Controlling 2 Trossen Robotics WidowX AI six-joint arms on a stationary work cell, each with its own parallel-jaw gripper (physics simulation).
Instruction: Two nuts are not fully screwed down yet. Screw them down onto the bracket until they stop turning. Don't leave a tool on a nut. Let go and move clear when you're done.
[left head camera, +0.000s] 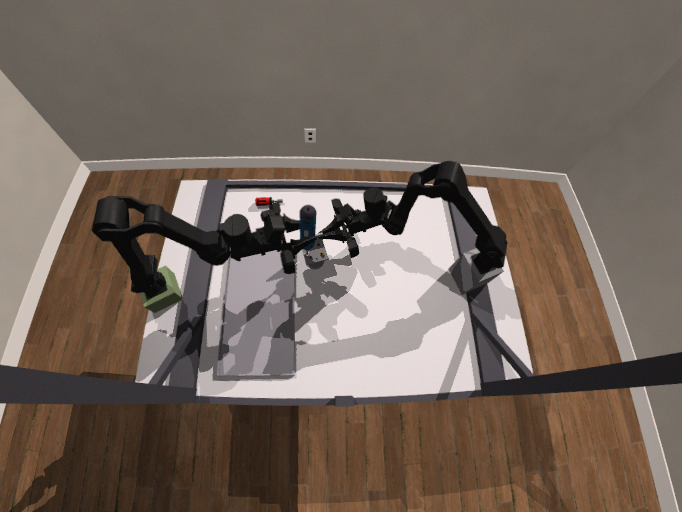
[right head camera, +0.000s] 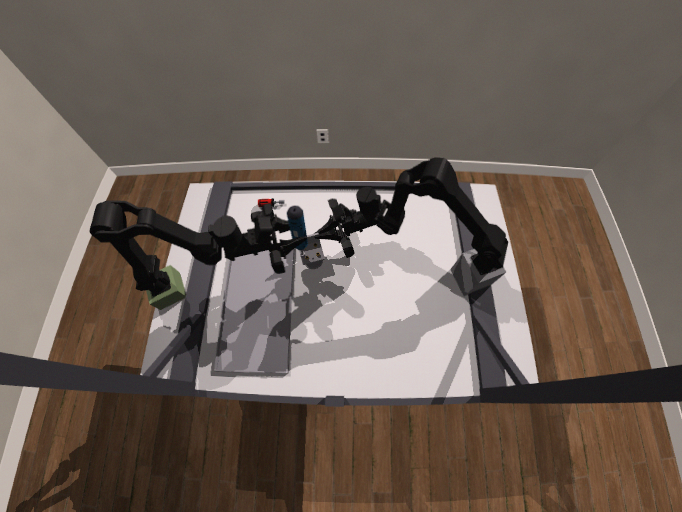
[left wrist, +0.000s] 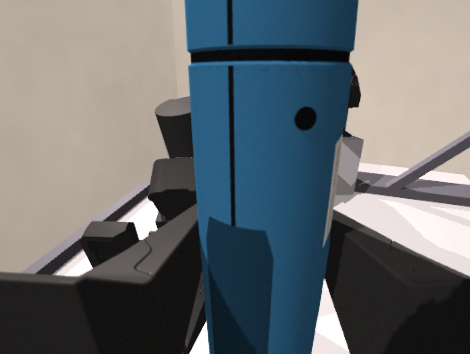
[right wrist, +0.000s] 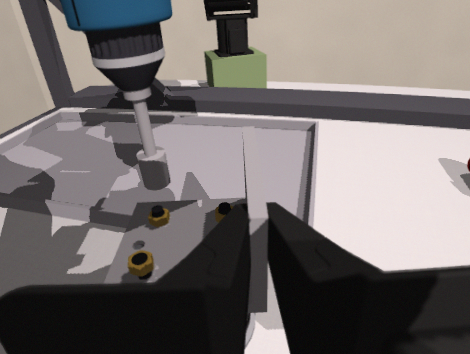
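Pixels of known places: left gripper, fingertip midpoint: (left head camera: 314, 230) (right head camera: 305, 230) (left wrist: 260, 215); right gripper, fingertip midpoint: (left head camera: 318, 236) (right head camera: 314, 236) (right wrist: 256, 214); left arm's base, origin of the base link: (left head camera: 154, 285) (right head camera: 159, 284) (right wrist: 233, 52); right arm's base, origin of the base link: (left head camera: 483, 262) (right head camera: 484, 262).
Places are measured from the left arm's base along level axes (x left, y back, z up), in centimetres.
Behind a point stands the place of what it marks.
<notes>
A blue power driver (left head camera: 307, 220) @[y -45.1, x -15.8, z 24.2 cm] (right head camera: 296, 220) @[y -45.7, x -16.0, z 24.3 cm] (left wrist: 270, 150) @[y -44.0, x -13.5, z 19.6 cm] (right wrist: 117, 10) @[y -47.5, x -14.0, z 10.1 cm] is upright in my left gripper (left wrist: 260, 215) @[y -47.5, x -14.5, z 15.7 cm], which is shut on its body. In the right wrist view its grey socket (right wrist: 154, 172) @[y -45.8, x -14.1, z 2.9 cm] hangs above the bracket, apart from the nuts. The grey bracket (right wrist: 175, 245) @[y -48.1, x -13.7, z 0.0 cm] carries brass nuts. One nut (right wrist: 159, 216) @[y -46.3, x -14.3, z 0.6 cm] sits low with its stud poking out, below the socket. A nearer nut (right wrist: 141, 262) @[y -49.7, x -15.1, z 1.0 cm] sits high on its stud. Another nut (right wrist: 223, 212) @[y -47.1, x -11.1, z 0.6 cm] is partly hidden by a finger. My right gripper (right wrist: 256, 214) @[y -50.8, x -10.4, z 3.3 cm] is shut on the bracket's upright flange (right wrist: 257, 270).
A grey tray (left head camera: 295, 336) @[y -30.7, x -32.2, z -5.0 cm] (right head camera: 289, 336) @[y -30.8, x -32.6, z -5.4 cm] (right wrist: 312, 165) @[y -33.9, x 0.7, z -6.2 cm] lies beside the bracket, toward the left. A red tool (left head camera: 263, 201) @[y -42.4, x 14.8, z -4.0 cm] (right head camera: 265, 202) @[y -42.4, x 14.8, z -3.9 cm] lies near the back edge. Both grippers are close together over the bracket.
</notes>
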